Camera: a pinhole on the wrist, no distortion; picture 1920 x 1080 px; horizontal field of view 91.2 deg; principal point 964.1 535.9 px. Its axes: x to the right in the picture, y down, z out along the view. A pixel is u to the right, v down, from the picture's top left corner.
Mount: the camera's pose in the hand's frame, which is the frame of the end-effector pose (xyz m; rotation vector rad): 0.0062 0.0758 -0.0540 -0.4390 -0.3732 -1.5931
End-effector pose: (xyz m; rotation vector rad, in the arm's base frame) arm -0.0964 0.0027 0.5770 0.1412 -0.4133 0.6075
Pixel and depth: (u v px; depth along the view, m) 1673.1 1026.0 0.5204
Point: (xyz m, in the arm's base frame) -0.0627 -0.0158 1.2283
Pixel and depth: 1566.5 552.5 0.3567
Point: -0.2340 -0.0358 0.9215
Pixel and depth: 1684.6 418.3 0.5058
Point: -0.3201 -0.1732 1.0830
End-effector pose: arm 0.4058 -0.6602 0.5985 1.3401 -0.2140 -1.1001
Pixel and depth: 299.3 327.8 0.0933
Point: 0.4978 -0.6810 0.7523
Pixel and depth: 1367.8 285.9 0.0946
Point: 0.4092 -0.6953 0.6946
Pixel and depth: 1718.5 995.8 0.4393
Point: 0.1664 -1.1519 0.6155
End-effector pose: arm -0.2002 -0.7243 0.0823 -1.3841 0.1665 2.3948
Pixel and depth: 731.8 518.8 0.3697
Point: -0.5170 -0.9670 0.1484
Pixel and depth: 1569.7 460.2 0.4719
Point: -0.6199 -0.6288 0.3551
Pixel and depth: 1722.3 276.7 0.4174
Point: -0.5409 -0.6117 0.4137
